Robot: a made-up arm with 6 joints. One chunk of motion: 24 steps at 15 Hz.
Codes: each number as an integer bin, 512 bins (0 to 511) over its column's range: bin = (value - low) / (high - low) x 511, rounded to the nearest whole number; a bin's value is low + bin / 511 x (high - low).
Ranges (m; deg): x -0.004..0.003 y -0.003..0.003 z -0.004..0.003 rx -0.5..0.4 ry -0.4..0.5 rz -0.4..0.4
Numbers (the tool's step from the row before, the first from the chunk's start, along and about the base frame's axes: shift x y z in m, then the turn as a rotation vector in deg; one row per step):
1: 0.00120 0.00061 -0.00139 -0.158 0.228 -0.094
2: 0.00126 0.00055 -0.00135 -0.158 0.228 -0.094
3: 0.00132 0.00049 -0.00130 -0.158 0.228 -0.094
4: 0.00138 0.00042 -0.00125 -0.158 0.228 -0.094
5: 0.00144 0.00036 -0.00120 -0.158 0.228 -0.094
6: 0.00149 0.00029 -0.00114 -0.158 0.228 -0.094
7: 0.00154 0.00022 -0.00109 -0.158 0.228 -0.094
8: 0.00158 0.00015 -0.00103 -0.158 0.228 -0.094
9: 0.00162 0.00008 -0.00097 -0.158 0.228 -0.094
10: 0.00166 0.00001 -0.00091 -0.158 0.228 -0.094
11: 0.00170 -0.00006 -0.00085 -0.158 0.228 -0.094
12: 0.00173 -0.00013 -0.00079 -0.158 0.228 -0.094
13: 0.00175 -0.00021 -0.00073 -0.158 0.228 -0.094
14: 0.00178 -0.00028 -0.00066 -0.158 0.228 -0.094
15: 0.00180 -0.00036 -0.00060 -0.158 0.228 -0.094
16: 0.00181 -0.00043 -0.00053 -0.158 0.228 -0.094
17: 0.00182 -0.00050 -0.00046 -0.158 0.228 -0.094
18: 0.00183 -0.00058 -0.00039 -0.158 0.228 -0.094
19: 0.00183 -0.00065 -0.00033 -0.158 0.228 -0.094
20: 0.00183 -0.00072 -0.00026 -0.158 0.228 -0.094
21: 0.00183 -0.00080 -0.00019 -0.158 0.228 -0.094
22: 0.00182 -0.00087 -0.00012 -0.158 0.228 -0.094
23: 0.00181 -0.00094 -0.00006 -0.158 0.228 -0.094
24: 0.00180 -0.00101 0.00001 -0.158 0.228 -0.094
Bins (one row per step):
1: 380 307 191 194 357 195
2: 384 302 193 194 357 195
3: 388 297 197 194 357 195
4: 393 291 201 194 357 195
5: 397 286 204 194 357 195
6: 401 280 209 194 357 195
7: 404 274 212 194 357 195
8: 407 268 217 194 357 195
9: 410 262 221 194 357 195
10: 413 256 226 194 357 195
11: 416 250 230 194 357 195
12: 418 244 234 194 357 195
13: 420 238 239 194 357 195
14: 422 232 244 194 357 195
15: 423 225 248 194 357 195
16: 424 219 253 194 357 195
17: 425 213 258 194 357 195
18: 426 206 264 194 357 195
19: 426 200 268 194 357 195
20: 426 194 273 194 357 195
21: 426 187 278 194 357 195
22: 425 181 283 194 357 195
23: 424 175 288 194 357 195
24: 423 169 293 194 357 195

